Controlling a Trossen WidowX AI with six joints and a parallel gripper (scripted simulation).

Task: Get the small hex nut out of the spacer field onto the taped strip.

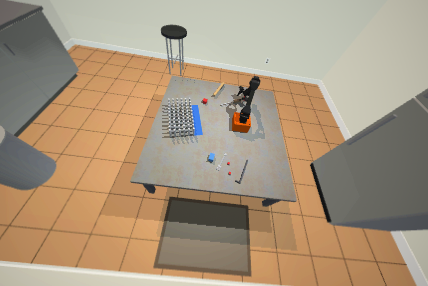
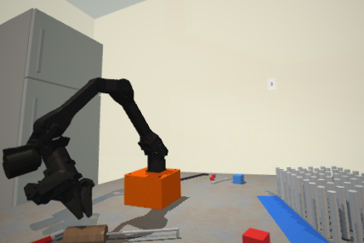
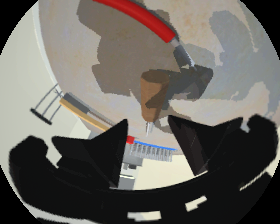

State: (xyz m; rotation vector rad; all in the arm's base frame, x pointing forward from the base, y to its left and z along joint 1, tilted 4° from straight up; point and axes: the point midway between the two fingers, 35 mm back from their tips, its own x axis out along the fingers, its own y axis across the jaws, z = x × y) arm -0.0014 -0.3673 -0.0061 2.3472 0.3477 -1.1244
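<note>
Right now my gripper tip is 80 mm past the red-handled tool, 50 mm above it and 30 mm to the left of it. Round my gripper tip: blue taped strip 430 mm ahead, 330 mm to the left, 60 mm below; then red cube 370 mm ahead, 80 mm to the left, 40 mm below; then wooden-handled tool 90 mm ahead, 50 mm to the left, 40 mm below.
</note>
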